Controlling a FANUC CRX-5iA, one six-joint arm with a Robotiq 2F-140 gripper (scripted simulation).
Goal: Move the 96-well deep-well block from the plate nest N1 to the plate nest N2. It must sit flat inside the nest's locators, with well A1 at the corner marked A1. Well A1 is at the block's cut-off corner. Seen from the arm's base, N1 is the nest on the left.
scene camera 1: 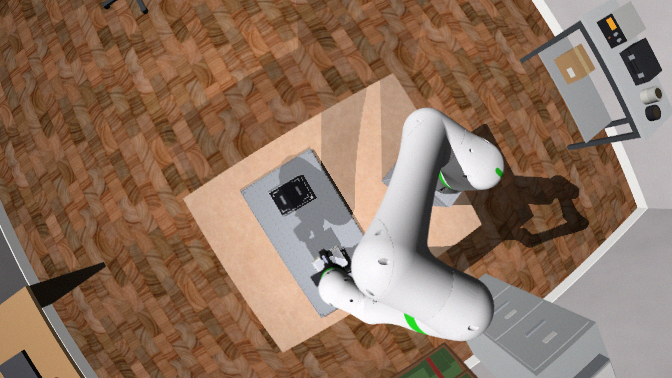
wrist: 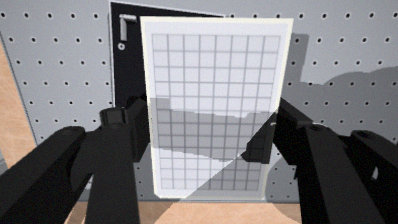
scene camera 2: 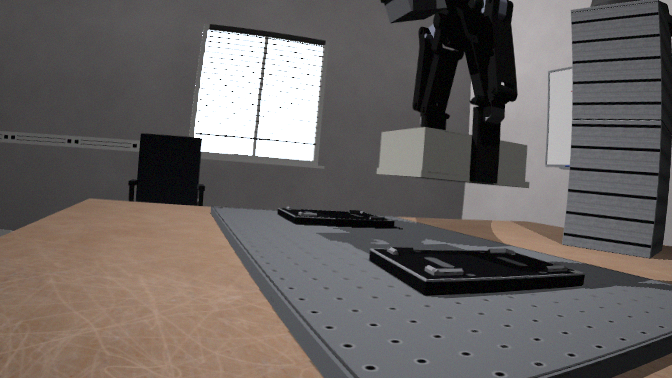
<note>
In view: my gripper (scene camera 2: 454, 179) and a 96-well deep-well block (scene camera 2: 429, 153).
The 96-well deep-well block also shows in the wrist view (wrist: 213, 85). My gripper also shows in the wrist view (wrist: 209, 104).
</note>
